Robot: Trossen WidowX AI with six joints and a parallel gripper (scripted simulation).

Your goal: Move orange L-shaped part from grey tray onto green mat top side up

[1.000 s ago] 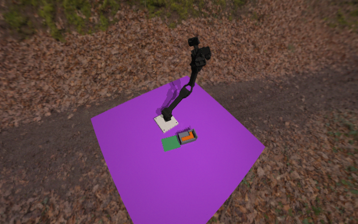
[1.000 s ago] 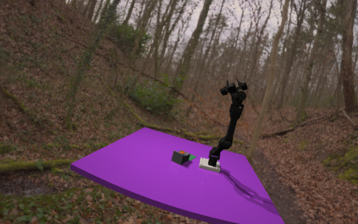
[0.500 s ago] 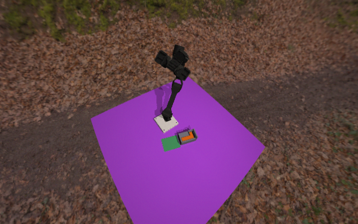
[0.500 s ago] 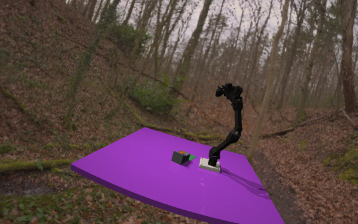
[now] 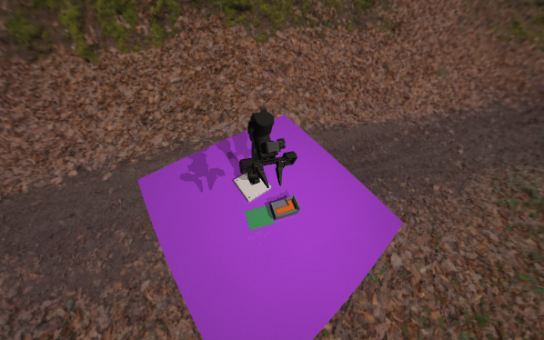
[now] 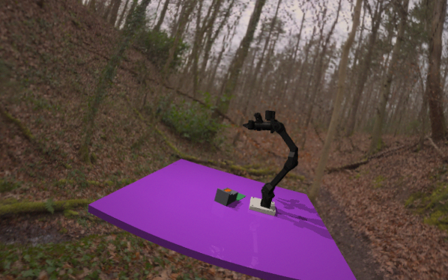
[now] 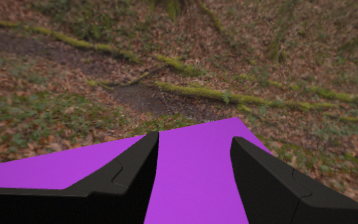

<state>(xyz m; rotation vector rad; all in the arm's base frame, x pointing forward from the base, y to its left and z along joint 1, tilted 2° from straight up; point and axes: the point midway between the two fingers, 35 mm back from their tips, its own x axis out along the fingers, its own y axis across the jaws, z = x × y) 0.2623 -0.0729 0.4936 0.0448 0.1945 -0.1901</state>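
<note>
The orange L-shaped part lies 460 mm below my gripper tip, 160 mm to the left of it and 50 mm behind it. Also, from my gripper tip: green mat (520 mm below, 70 mm behind).
</note>
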